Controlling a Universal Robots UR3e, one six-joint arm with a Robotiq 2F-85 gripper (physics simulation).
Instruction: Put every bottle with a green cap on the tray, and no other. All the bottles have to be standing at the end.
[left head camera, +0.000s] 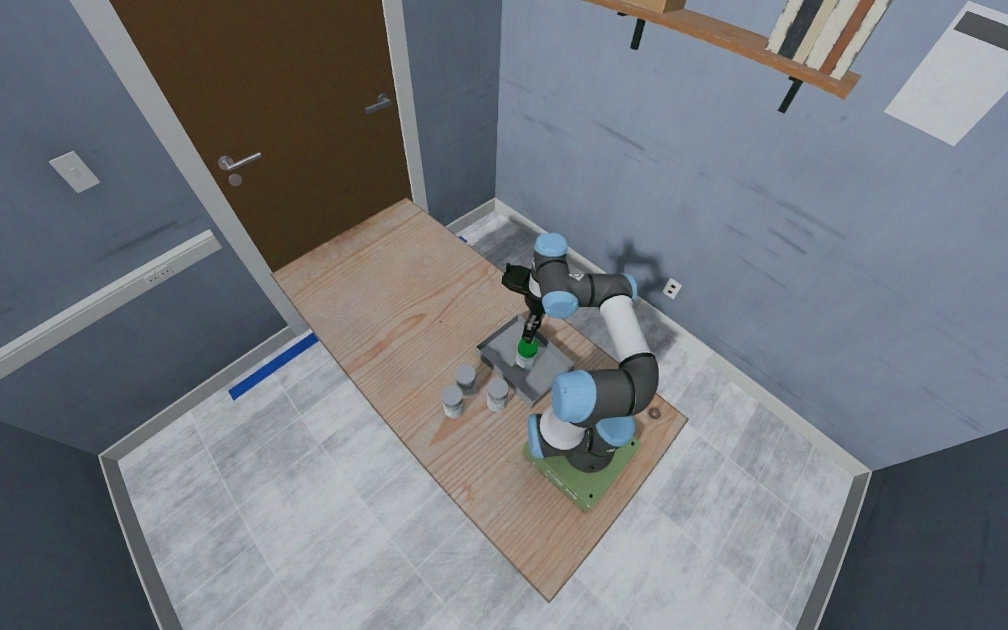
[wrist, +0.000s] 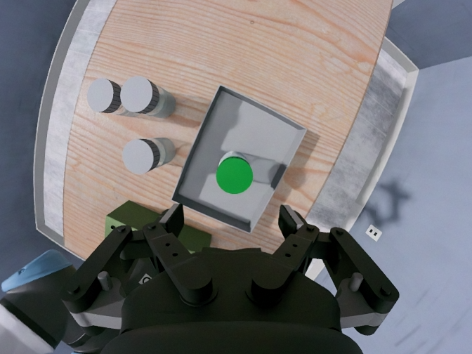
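A bottle with a green cap (left head camera: 527, 348) (wrist: 234, 175) stands upright on the grey tray (left head camera: 548, 369) (wrist: 255, 115). Three grey-capped bottles stand on the table beside the tray: one bottle (left head camera: 497, 395) (wrist: 141, 156) closest to the robot base, a second bottle (left head camera: 465, 379) (wrist: 139, 95), and a third bottle (left head camera: 452, 401) (wrist: 104, 95) farthest from the tray. My gripper (left head camera: 529, 335) (wrist: 231, 214) is open and empty, above the tray. In the left head camera view its fingers appear just over the green cap; in the wrist view the cap lies apart from both fingertips.
The wooden table (left head camera: 386, 297) (wrist: 280, 45) carries the green base plate (left head camera: 572, 486) (wrist: 131, 212) of the arm, near the grey-capped bottles. A small brown round object (left head camera: 654, 413) lies near the table edge behind the base. Walls stand beyond the table.
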